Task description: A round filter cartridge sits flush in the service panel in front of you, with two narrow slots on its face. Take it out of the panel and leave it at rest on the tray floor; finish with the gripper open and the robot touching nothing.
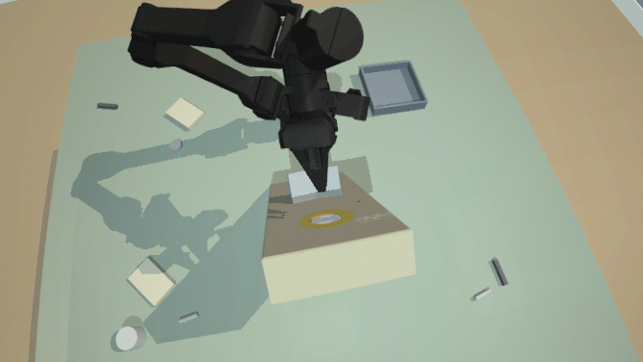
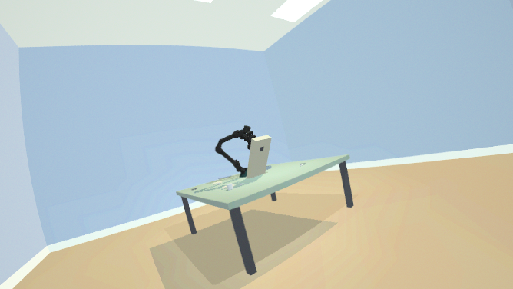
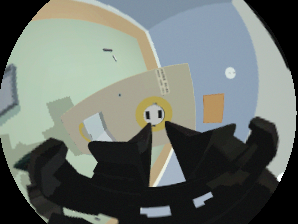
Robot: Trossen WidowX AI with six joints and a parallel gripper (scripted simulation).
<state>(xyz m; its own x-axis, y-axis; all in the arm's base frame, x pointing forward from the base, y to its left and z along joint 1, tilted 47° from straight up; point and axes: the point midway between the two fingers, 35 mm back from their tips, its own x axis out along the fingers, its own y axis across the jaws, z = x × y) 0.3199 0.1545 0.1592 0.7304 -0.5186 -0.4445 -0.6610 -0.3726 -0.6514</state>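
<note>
The filter cartridge lies 50 mm ahead of my gripper tip and 40 mm below it. Also, from my gripper tip: grey tray 370 mm behind, 300 mm to the left, 290 mm below.
</note>
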